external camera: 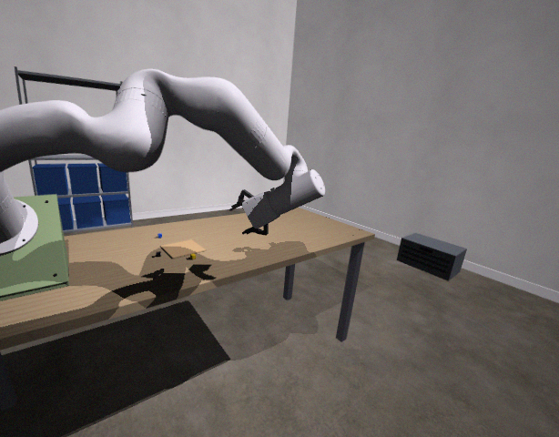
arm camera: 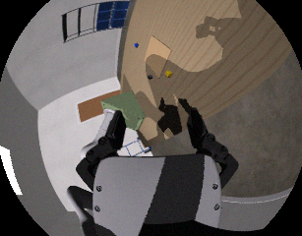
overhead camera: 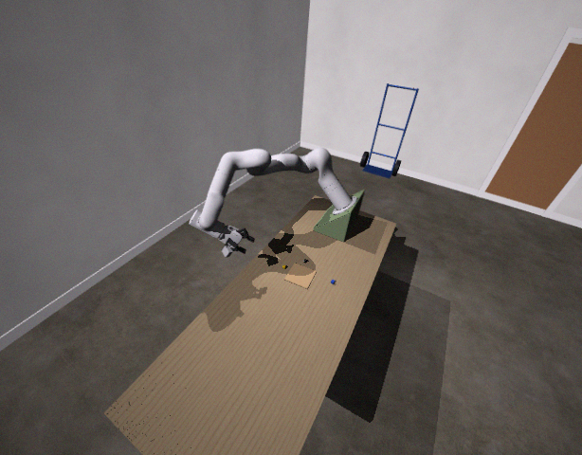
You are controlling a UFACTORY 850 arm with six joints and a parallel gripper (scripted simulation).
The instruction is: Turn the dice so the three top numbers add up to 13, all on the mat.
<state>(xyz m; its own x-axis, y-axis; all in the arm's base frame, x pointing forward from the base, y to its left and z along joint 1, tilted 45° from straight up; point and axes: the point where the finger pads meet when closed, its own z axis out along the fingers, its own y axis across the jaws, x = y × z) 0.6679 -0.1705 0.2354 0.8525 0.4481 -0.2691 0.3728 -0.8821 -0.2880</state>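
My gripper is now 180 mm above the yellow die, 160 mm to the right of it and 120 mm past it. Also, from my hand: black die: 240 mm to the left, 230 mm behind, 180 mm below; blue die: 440 mm to the left, 180 mm below, 170 mm behind; tan mat: 270 mm to the left, 190 mm below, 120 mm behind.
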